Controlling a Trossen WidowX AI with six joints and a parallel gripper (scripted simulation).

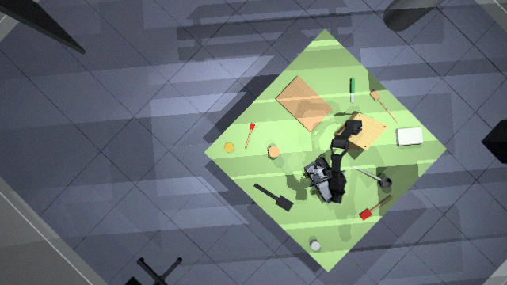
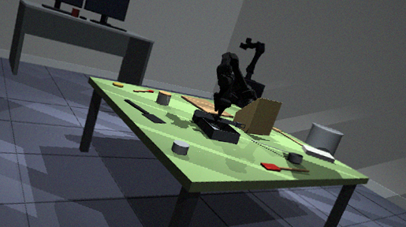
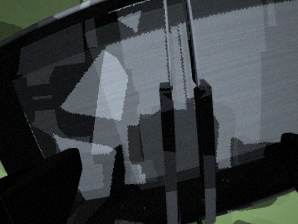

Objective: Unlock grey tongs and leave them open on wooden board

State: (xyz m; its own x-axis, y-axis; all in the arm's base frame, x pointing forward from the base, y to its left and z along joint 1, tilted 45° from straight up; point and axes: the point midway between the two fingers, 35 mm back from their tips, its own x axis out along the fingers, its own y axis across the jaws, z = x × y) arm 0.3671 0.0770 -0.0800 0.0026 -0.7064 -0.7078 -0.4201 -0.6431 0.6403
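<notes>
Now: the roasting tin 1 cm ahead of my gripper tip, 2 cm to the left of it and 7 cm below it. The rest, counted from my gripper tip: black spatula: 35 cm ahead, 14 cm to the right, 9 cm below; red spatula: 10 cm behind, 45 cm to the left, 9 cm below; cork-topped jar: 12 cm ahead, 39 cm to the right, 6 cm below.
</notes>
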